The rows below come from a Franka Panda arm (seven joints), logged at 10 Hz.
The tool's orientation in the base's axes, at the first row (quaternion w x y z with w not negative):
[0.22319, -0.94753, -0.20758, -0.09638]
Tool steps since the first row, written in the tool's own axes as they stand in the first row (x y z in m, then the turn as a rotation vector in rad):
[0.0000, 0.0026, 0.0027, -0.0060, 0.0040, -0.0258]
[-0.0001, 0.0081, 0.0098, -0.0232, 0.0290, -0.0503]
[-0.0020, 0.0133, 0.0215, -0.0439, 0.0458, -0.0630]
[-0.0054, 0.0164, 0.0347, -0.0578, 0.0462, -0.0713]
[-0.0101, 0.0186, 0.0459, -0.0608, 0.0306, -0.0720]
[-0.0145, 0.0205, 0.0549, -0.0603, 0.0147, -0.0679]
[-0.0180, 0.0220, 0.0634, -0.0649, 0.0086, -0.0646]
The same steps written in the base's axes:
[0.0014, -0.0009, -0.0034, -0.0059, -0.0173, 0.0196]
[0.0043, -0.0021, -0.0118, -0.0126, -0.0550, 0.0269]
[0.0059, -0.0016, -0.0246, -0.0250, -0.0818, 0.0259]
[0.0054, 0.0008, -0.0384, -0.0380, -0.0909, 0.0293]
[0.0032, 0.0026, -0.0504, -0.0476, -0.0795, 0.0350]
[0.0009, 0.0036, -0.0603, -0.0537, -0.0645, 0.0376]
[-0.0008, 0.0051, -0.0693, -0.0602, -0.0596, 0.0358]

